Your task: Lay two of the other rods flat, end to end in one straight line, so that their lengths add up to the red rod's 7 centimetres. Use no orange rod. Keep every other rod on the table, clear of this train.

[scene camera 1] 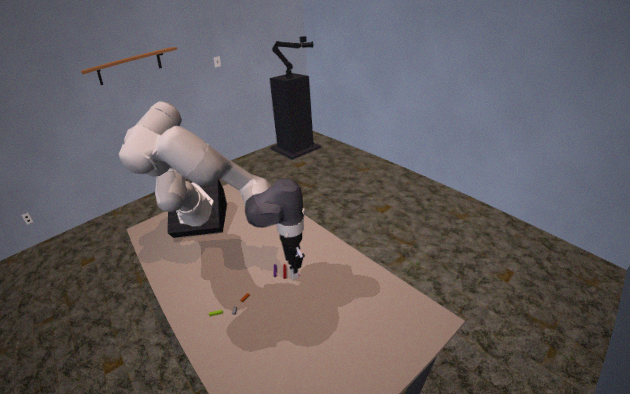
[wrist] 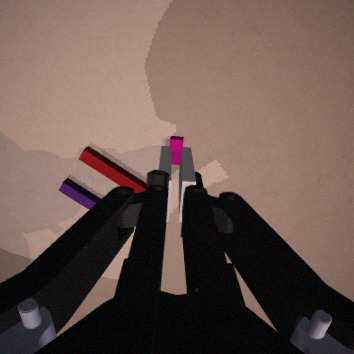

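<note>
My gripper (scene camera 1: 295,274) (wrist: 174,162) is shut on the short magenta rod (wrist: 176,148), low at the table; in the scene view the fingers hide most of that rod. The red rod (scene camera 1: 285,271) (wrist: 111,169) lies flat beside the fingers, apart from the magenta rod. The purple rod (scene camera 1: 275,270) (wrist: 79,194) lies roughly parallel to the red rod, on its far side from the gripper. In the wrist view the fingers cover the near ends of both. In the scene view a lime green rod (scene camera 1: 215,313), a small grey rod (scene camera 1: 234,310) and an orange rod (scene camera 1: 245,297) lie apart from one another.
The table (scene camera 1: 380,345) carries the rods and the black robot base (scene camera 1: 196,232). The arm's shadow falls over the table around the gripper. A black pedestal (scene camera 1: 292,115) with a small arm stands on the floor behind. A wooden rail (scene camera 1: 130,60) is on the wall.
</note>
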